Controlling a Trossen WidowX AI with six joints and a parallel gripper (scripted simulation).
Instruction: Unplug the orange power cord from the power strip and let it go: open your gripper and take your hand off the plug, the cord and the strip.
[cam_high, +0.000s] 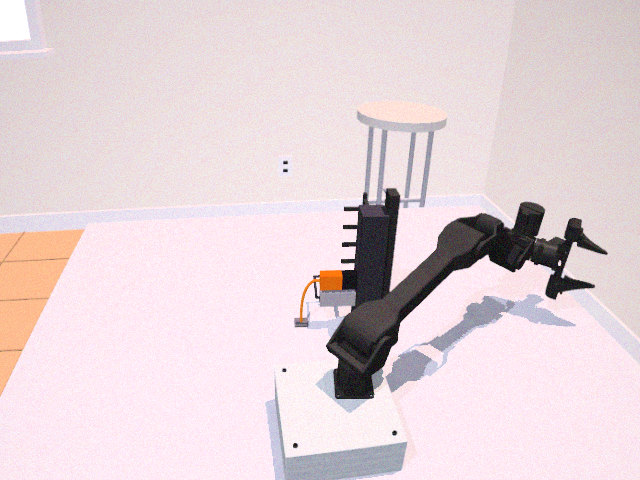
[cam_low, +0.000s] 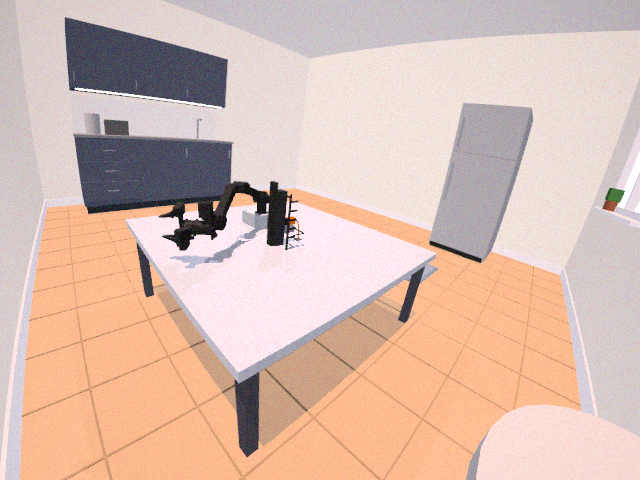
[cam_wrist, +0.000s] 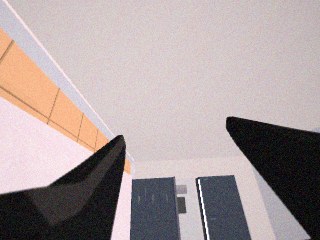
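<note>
The orange plug lies 59 cm to the left of my gripper tip, 2 cm below it and 1 cm ahead of it.
</note>
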